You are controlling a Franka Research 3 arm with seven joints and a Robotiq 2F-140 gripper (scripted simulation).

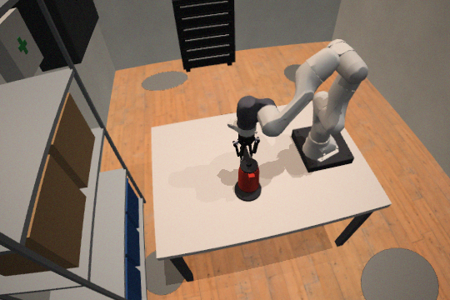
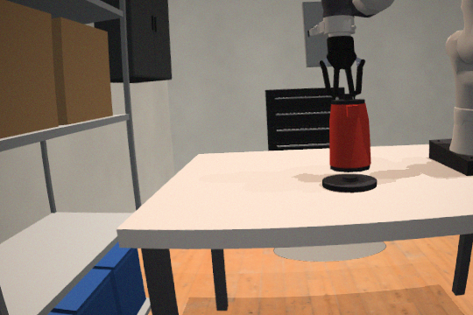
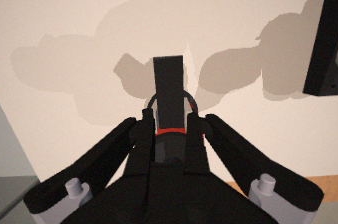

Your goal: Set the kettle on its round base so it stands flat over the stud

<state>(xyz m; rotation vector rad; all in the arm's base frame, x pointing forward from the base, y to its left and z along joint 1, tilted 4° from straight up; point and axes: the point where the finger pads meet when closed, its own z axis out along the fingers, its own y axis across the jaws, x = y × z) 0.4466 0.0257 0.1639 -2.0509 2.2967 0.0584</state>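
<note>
My hand is 60 mm above the red kettle and 30 mm to the right of it. From my hand the other things lie so: black round base (190 mm below, 70 mm to the left, 10 mm ahead).
</note>
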